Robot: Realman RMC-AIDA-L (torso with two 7-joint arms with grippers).
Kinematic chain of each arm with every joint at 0, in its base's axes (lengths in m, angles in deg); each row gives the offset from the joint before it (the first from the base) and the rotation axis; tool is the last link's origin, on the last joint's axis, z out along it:
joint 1: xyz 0 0 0.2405 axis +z
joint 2: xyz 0 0 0 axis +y
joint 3: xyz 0 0 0.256 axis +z
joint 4: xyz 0 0 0 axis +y
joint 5: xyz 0 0 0.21 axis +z
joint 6: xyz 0 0 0 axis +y
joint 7: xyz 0 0 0.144 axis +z
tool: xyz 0 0 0
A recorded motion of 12 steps. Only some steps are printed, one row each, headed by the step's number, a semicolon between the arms.
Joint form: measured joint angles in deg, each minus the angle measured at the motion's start. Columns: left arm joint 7, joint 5, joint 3, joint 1, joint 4, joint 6, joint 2; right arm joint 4, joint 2, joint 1, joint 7, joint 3, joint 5, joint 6.
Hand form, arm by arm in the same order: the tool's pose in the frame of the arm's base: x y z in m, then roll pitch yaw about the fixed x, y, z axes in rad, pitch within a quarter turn. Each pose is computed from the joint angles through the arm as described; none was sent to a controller.
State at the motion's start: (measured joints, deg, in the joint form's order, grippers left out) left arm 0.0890 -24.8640 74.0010 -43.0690 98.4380 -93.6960 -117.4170; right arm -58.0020 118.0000 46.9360 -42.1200 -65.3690 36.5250 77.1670
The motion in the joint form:
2: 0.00 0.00 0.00 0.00 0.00 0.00 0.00; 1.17 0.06 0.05 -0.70 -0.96 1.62 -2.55
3: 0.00 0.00 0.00 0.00 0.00 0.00 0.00; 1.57 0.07 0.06 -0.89 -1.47 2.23 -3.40
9: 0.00 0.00 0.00 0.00 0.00 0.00 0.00; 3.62 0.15 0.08 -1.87 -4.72 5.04 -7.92
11: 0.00 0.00 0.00 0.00 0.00 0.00 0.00; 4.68 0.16 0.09 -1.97 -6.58 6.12 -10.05
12: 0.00 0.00 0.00 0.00 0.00 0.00 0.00; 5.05 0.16 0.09 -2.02 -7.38 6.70 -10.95
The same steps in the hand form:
2: -0.0769 0.3811 0.0785 -2.4734 -0.2634 0.8549; 0.1604 0.4212 -0.0037 -2.7309 0.0294 -0.6613
3: -0.0769 0.3811 0.0785 -2.4734 -0.2634 0.8549; 0.1597 0.4218 -0.0059 -2.7320 0.0351 -0.6553
9: -0.0769 0.3811 0.0785 -2.4734 -0.2634 0.8549; 0.1565 0.4242 -0.0186 -2.7317 0.0526 -0.6215
11: -0.0769 0.3811 0.0785 -2.4734 -0.2634 0.8549; 0.1561 0.4247 -0.0252 -2.7289 0.0547 -0.6113
12: -0.0769 0.3811 0.0785 -2.4734 -0.2634 0.8549; 0.1555 0.4248 -0.0279 -2.7285 0.0574 -0.6061

